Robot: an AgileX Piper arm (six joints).
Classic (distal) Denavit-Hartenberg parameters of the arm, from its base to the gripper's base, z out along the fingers. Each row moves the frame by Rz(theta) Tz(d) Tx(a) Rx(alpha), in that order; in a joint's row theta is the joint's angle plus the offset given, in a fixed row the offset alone. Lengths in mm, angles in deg.
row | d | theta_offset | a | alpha
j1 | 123 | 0 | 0 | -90
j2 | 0 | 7.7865 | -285 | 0
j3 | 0 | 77.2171 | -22 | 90
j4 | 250.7 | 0 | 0 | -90
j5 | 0 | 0 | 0 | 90
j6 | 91 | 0 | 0 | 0
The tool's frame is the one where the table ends.
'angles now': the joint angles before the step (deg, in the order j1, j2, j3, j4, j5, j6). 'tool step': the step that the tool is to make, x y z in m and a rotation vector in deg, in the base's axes. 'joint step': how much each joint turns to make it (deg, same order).
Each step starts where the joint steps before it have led.
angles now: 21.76 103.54 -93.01 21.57 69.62 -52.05
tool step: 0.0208 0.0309 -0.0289 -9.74 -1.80 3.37
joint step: 4.99 8.18 -6.71 -10.42 0.10 2.97
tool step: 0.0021 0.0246 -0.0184 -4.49 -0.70 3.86
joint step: 3.69 4.05 -2.61 -4.41 0.02 0.44
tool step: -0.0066 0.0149 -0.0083 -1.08 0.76 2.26
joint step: 2.27 1.15 -0.10 -0.55 0.15 0.11
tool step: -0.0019 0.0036 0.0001 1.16 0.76 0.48
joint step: 0.24 0.11 -0.15 1.49 0.10 -0.48
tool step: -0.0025 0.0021 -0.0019 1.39 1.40 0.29
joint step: 0.01 -0.01 0.53 2.08 0.00 -0.65
